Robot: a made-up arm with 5 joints.
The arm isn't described. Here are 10 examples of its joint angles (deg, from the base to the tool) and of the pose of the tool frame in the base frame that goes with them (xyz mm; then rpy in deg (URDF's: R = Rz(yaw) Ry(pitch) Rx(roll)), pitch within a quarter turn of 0, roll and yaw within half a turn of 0).
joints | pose
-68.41 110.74 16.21 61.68 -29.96 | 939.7 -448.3 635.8 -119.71 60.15 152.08
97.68 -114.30 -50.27 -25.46 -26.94 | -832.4 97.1 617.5 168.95 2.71 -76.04
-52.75 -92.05 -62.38 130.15 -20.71 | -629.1 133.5 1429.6 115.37 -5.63 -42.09
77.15 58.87 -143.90 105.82 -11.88 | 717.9 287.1 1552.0 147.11 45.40 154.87
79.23 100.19 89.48 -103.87 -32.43 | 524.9 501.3 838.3 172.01 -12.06 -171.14
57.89 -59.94 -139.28 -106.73 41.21 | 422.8 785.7 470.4 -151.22 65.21 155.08
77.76 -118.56 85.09 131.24 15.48 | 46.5 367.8 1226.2 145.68 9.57 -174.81
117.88 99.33 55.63 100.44 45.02 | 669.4 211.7 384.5 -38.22 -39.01 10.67
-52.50 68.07 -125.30 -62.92 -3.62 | 801.3 -988.5 585.2 -146.49 54.65 61.36
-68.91 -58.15 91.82 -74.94 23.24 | -193.9 -723.2 1026.1 -151.00 23.70 -26.44
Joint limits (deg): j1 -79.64..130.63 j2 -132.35..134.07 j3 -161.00..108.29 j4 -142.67..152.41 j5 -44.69..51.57
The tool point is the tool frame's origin. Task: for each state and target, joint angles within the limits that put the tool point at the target. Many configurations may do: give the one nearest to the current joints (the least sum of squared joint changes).
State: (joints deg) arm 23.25 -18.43 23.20 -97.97 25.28
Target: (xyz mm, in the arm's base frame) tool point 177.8 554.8 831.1
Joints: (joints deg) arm 35.66 25.10 71.23 -117.44 51.57
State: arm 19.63 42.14 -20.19 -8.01 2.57
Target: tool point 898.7 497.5 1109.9
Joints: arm -8.35 14.13 -51.63 -8.73 3.25
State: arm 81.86 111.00 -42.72 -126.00 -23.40
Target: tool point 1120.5 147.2 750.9
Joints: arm 109.04 68.46 -27.44 -115.84 -29.91
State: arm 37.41 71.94 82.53 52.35 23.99
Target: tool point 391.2 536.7 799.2
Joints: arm 57.75 67.82 73.45 67.47 21.13
